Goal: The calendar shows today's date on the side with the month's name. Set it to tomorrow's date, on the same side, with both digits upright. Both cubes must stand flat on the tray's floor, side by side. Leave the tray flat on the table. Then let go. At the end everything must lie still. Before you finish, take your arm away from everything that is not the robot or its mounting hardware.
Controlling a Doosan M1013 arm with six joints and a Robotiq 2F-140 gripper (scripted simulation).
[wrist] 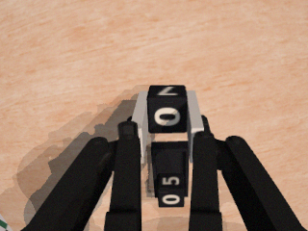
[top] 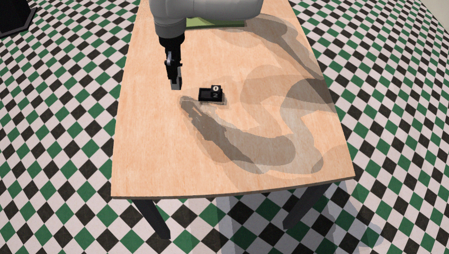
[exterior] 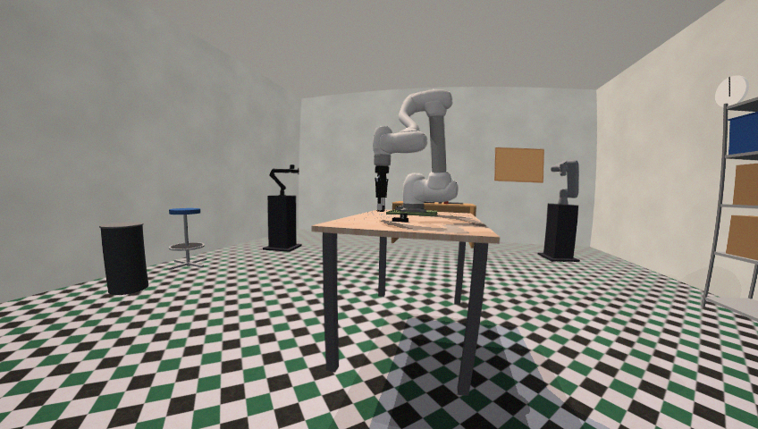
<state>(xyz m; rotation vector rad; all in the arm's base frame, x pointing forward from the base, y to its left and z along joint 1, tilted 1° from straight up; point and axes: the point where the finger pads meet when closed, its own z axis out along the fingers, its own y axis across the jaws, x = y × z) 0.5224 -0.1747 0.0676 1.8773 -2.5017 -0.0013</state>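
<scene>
My gripper is now 12 cm to the right of the black cube, 6 cm above it and 3 cm short of it. Round my hand: black tray 11 cm to the left, 8 cm below, 3 cm ahead.
</scene>
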